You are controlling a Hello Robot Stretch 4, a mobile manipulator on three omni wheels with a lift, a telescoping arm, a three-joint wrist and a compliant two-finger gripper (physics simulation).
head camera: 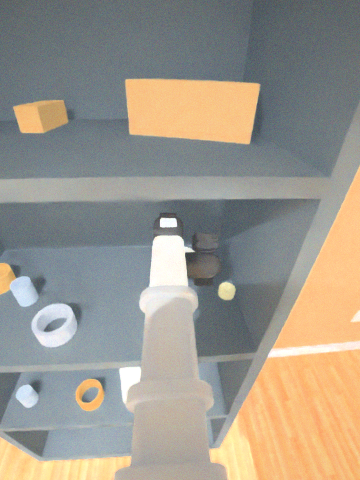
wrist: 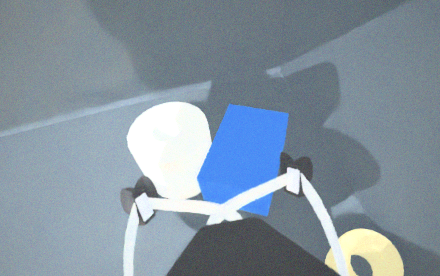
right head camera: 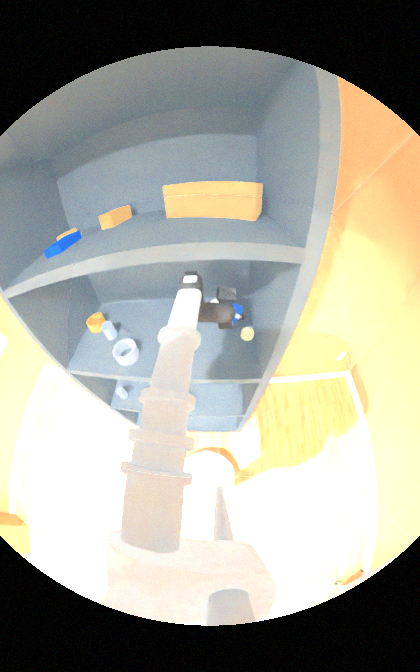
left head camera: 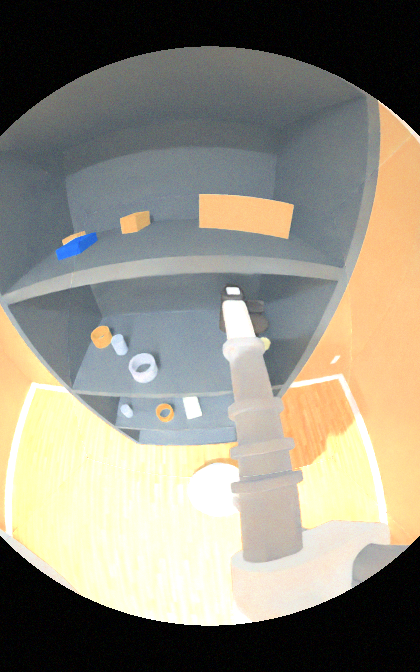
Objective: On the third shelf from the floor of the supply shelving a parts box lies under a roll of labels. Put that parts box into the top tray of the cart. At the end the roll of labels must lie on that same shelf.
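Places are measured from the robot's base along level axes (x ahead, y left, z up), in centimetres.
Where they show: gripper, fingertip midpoint: (wrist: 213, 179).
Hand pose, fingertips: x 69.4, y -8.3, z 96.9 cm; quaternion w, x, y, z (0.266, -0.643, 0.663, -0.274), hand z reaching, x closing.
Each offset is from my fingertips to the top centre of the thing.
The blue parts box @[dx +0.9, dy -3.6, dz +3.4 cm] (wrist: 245, 155) (right head camera: 237, 312) lies on a shelf (head camera: 80, 366) (right head camera: 115, 374) near its right side wall. A white tapered roll or cup @[dx +2.4, dy +3.0, dz +5.4 cm] (wrist: 170, 145) stands close against its left in the wrist view. A yellow roll with a hole @[dx -10.6, dy -9.6, dz +1.9 cm] (wrist: 367, 260) (head camera: 226, 291) (right head camera: 247, 333), apparently the roll of labels, lies apart from the box, outside the right finger. My gripper (wrist: 213, 179) (head camera: 204, 265) is open. Its left fingertip is by the white thing's lower left and its right fingertip overlaps the box's right edge; contact cannot be told. The cart does not show.
A grey-white ring @[dx -22.6, dy +38.4, dz +4.2 cm] (head camera: 36, 326), a pale blue cylinder @[dx -12.1, dy +51.3, dz +6.4 cm] (head camera: 24, 291) and an orange ring (left head camera: 101, 337) are left on the same shelf. A long orange box @[dx -1.7, dy +2.5, dz +55.2 cm] (head camera: 192, 111) stands on the shelf above, whose front edge (head camera: 90, 189) crosses above the wrist. The side wall (head camera: 280, 270) stands to the right.
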